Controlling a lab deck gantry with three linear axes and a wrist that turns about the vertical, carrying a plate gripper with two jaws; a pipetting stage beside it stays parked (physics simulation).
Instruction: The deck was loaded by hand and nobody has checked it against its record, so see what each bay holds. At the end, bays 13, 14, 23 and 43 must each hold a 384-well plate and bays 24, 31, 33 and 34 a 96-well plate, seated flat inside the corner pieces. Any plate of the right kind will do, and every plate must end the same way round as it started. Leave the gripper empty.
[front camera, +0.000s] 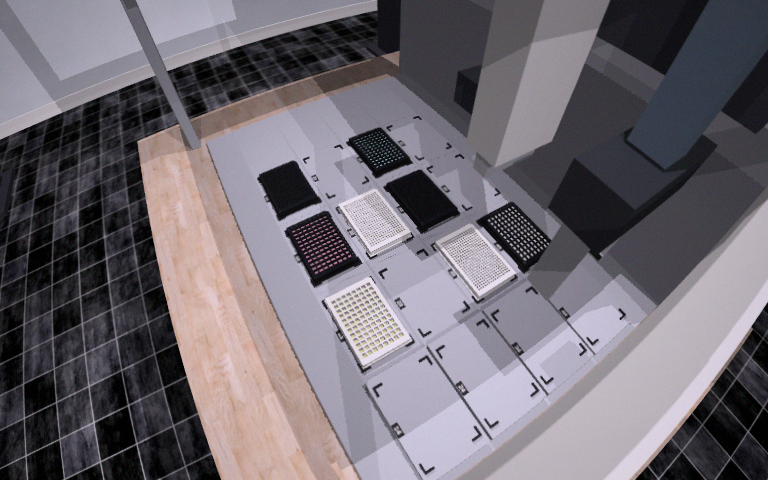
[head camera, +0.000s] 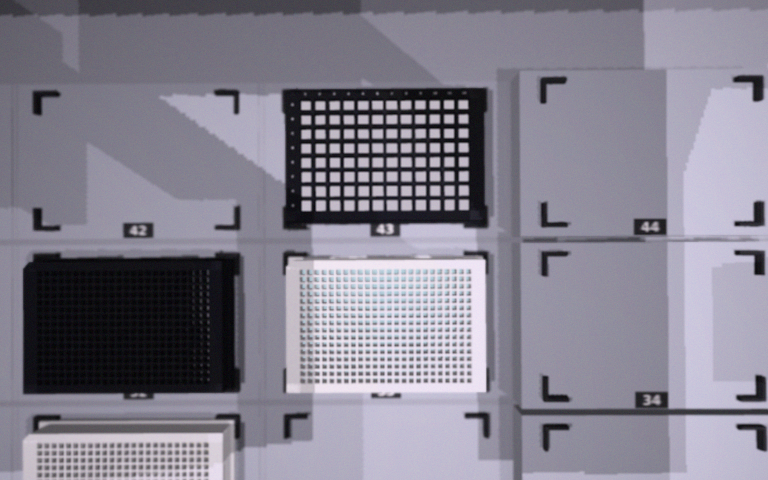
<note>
In view: my gripper (front camera: 566, 267) and a pink-welled black 96-well plate (front camera: 324, 251).
The head camera view does not show the pink-welled black 96-well plate: it is out of frame.
</note>
